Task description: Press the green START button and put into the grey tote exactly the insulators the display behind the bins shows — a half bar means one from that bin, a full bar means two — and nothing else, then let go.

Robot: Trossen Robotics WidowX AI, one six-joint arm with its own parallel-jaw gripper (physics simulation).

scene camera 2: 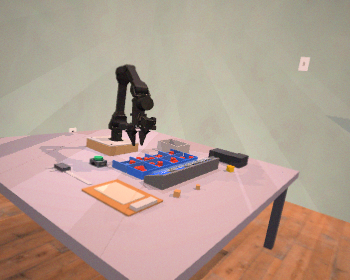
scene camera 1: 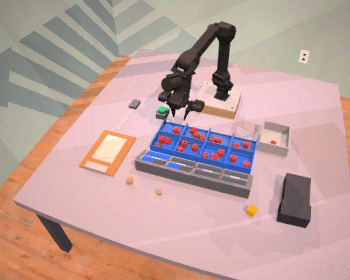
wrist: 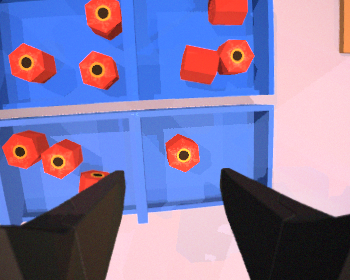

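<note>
My gripper (scene camera 1: 179,116) (scene camera 2: 138,144) (wrist: 172,178) is open and empty, pointing down above the back-row end bin beside the START side. In the wrist view one red insulator (wrist: 183,154) lies in that bin, ahead of and between the fingertips. The blue bins (scene camera 1: 167,124) (scene camera 2: 122,167) (wrist: 135,55) stand in two rows and hold red insulators. The grey display (scene camera 1: 200,181) (scene camera 2: 185,175) shows a full blue bar at its left end, a half bar beside it, and no blue in the other two windows. The grey tote (scene camera 1: 282,149) holds a red insulator (scene camera 1: 273,143). The green START button (scene camera 1: 162,109) (scene camera 2: 98,158) stands near the gripper.
A dark block (scene camera 1: 295,200) (scene camera 2: 228,156) lies right of the display. A yellow cube (scene camera 1: 252,210) (scene camera 2: 230,169) and two small orange cubes (scene camera 1: 129,180) (scene camera 1: 158,191) lie in front. An orange-edged board (scene camera 1: 127,147) lies left. A small dark block (scene camera 1: 134,104) (scene camera 2: 62,167) lies beyond the button.
</note>
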